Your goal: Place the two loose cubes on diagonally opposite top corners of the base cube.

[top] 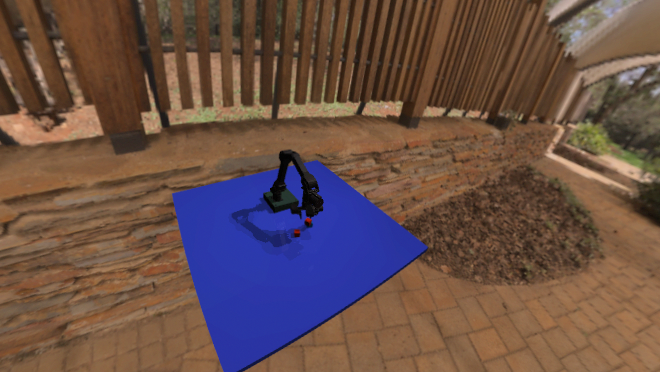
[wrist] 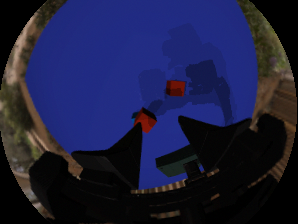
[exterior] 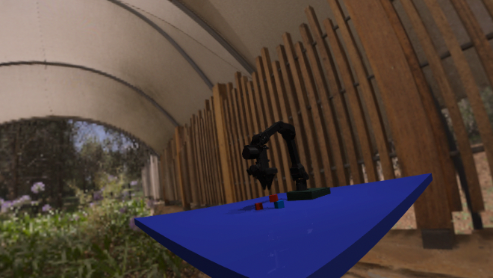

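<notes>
Now: gripper tip 20 mm past the blue cube, 50 mm to the right of it and 80 mm above it.
</notes>
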